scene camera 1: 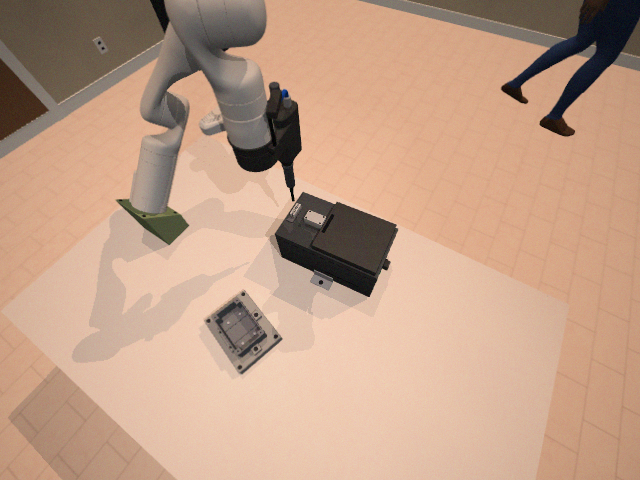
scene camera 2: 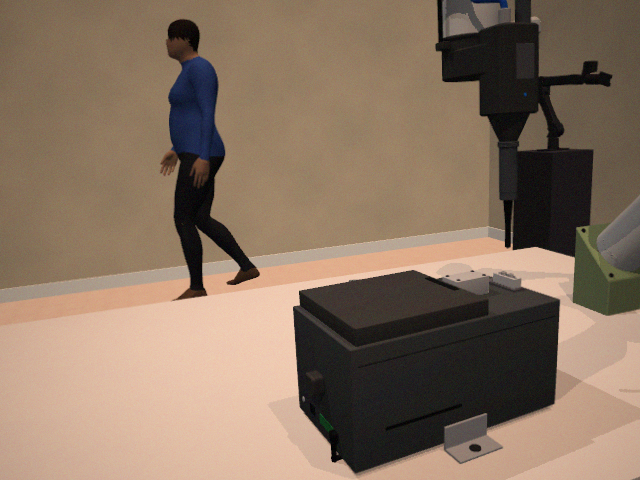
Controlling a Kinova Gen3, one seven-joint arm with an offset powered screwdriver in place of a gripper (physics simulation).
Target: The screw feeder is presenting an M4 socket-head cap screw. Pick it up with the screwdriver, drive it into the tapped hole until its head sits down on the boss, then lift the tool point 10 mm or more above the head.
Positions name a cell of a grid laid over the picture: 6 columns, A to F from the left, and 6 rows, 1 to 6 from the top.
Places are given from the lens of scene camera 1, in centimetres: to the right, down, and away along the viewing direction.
black screw feeder (scene camera 1: C3): -6, -2, 74
grey fixture plate (scene camera 1: C5): -13, 26, 72
